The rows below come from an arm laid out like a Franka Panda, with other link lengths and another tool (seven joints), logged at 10 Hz.
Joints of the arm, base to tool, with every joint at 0 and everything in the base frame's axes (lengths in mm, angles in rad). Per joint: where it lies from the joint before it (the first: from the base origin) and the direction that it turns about. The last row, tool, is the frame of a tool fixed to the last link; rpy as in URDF.
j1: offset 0 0 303.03 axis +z
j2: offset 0 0 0 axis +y
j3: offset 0 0 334.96 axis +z
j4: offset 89.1 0 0 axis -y
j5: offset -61.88 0 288 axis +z
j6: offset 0 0 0 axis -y
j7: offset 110 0 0 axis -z
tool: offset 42 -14 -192.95 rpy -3.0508 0 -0.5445
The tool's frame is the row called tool.
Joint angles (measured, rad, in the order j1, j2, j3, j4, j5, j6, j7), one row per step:
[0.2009 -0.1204 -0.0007 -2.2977 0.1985 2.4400 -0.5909]
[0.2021 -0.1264 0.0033 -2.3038 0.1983 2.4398 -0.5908]
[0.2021 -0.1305 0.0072 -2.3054 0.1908 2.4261 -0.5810]
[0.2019 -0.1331 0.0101 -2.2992 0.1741 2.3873 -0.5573]
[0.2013 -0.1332 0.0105 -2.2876 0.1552 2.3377 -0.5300]
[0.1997 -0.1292 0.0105 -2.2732 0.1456 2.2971 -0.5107]
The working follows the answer.
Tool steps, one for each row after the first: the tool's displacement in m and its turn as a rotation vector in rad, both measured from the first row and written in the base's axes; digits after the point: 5 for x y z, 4 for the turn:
[-0.00269 0.00223 0.00019 -0.0007 0.0002 0.0052]
[-0.00588 0.00381 -0.00122 -0.0057 0.0116 0.0061]
[-0.01058 0.00471 -0.00467 -0.0167 0.0422 0.0012]
[-0.01521 0.00395 -0.00880 -0.0305 0.0806 -0.0083]
[-0.01745 0.00294 -0.01175 -0.0382 0.1115 -0.0183]

Tool pose at each row, in the base's axes (x y z in m, rotation vector in rad; rounded; the steps above come from the unrounded poses):
[0.50611 0.11607 0.38831 -2.8579 -0.1768 -0.3539]
[0.50343 0.11829 0.38849 -2.8576 -0.1843 -0.3527]
[0.50024 0.11988 0.38708 -2.8638 -0.1846 -0.3362]
[0.49553 0.12078 0.38364 -2.8789 -0.1742 -0.2930]
[0.49091 0.12001 0.37951 -2.8976 -0.1563 -0.2392]
[0.48867 0.11901 0.37656 -2.9090 -0.1376 -0.1959]

